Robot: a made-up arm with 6 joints. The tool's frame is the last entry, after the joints.
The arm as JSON. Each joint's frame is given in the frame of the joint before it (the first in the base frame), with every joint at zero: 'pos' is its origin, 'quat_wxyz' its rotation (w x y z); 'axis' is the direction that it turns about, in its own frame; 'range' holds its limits. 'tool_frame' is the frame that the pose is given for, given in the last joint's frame.
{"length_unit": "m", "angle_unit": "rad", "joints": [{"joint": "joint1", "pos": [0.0, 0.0, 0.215], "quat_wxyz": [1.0, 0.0, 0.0, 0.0], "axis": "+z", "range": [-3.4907, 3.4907]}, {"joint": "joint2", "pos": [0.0, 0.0, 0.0], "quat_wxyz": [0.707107, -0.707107, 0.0, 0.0], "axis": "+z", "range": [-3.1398, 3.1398]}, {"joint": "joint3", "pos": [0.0, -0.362, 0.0], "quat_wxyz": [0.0, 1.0, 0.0, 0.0], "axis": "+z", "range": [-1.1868, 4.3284]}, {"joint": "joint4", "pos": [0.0, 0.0, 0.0], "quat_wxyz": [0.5, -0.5, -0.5, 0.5], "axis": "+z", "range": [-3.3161, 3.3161]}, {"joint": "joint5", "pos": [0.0, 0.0, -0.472], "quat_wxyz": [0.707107, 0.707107, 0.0, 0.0], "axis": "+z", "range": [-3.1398, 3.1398]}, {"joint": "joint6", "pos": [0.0, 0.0, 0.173], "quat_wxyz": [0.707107, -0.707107, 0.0, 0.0], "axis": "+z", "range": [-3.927, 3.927]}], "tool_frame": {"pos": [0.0, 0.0, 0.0], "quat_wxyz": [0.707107, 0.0, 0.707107, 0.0]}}
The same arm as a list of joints. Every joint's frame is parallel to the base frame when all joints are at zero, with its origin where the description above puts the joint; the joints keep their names.
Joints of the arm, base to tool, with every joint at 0 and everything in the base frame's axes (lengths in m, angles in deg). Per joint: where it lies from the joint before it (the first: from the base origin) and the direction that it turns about. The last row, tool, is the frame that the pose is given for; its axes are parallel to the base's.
joint1: xyz 0 0 0.215 axis 0 0 1
joint2: xyz 0 0 0 axis 0 1 0
joint3: xyz 0 0 0.362 axis 0 -1 0
joint4: xyz 0 0 0 axis -1 0 0
joint5: xyz 0.472 0 0 axis 0 -1 0
joint6: xyz 0 -0.173 0 axis -1 0 0
tool: xyz 0 0 0
Joint limits (deg, base to tool): -200..200 -179.9..179.9 -68..248 -190..190 -179.9..179.9 -225..225

